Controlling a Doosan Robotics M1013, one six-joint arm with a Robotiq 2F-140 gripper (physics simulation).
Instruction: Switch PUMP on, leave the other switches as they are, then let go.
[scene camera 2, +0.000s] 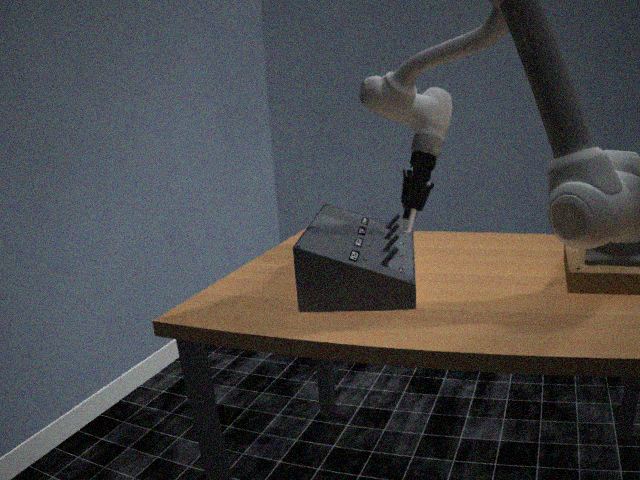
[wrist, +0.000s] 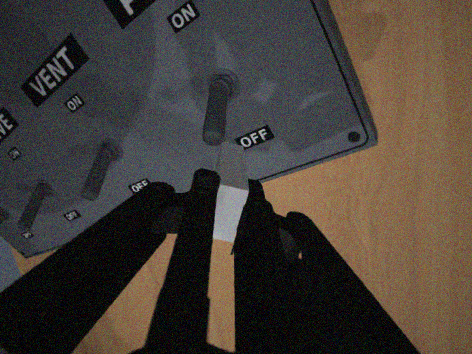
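Note:
The dark grey sloped switch box stands on the table. In the wrist view the PUMP lever leans to the OFF side, away from its ON label; the PUMP label is mostly cut off at the top. The VENT lever and another lever at the left lean the same way. My gripper is shut, with a pale tip piece showing between its dark fingers. It is at the low edge of the box, just beyond the PUMP lever's free end. Contact cannot be made out.
The wooden table carries the box and, at the right, the arm's base. A row of levers runs across the box's low side in the scene view. A blue-grey wall rises at the left, beyond the table's edge.

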